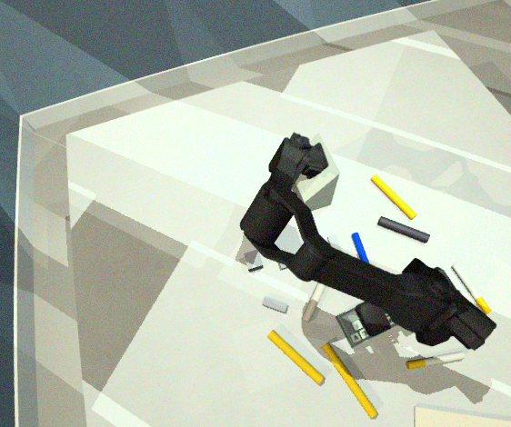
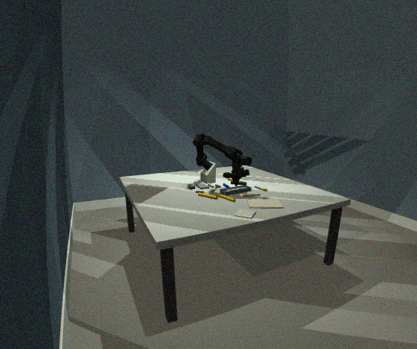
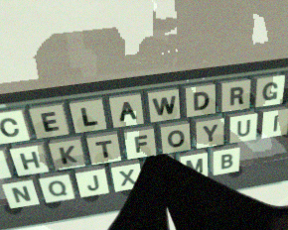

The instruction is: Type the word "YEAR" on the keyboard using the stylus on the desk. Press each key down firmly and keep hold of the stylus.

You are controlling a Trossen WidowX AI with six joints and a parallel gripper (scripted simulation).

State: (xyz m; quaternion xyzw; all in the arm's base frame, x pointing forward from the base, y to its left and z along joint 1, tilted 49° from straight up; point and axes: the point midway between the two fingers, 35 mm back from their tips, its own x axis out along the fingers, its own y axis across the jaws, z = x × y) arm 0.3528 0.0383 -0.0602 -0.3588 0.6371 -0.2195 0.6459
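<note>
The blue pen is 110 mm behind my gripper tip, 30 mm below it and 10 mm to the right of it. Round my gripper tip: white stick (150 mm to the right, 60 mm behind, 30 mm below); paper sheet (290 mm ahead, 50 mm to the left, 40 mm below); dark grey rod (170 mm behind, 110 mm to the left, 30 mm below).
</note>
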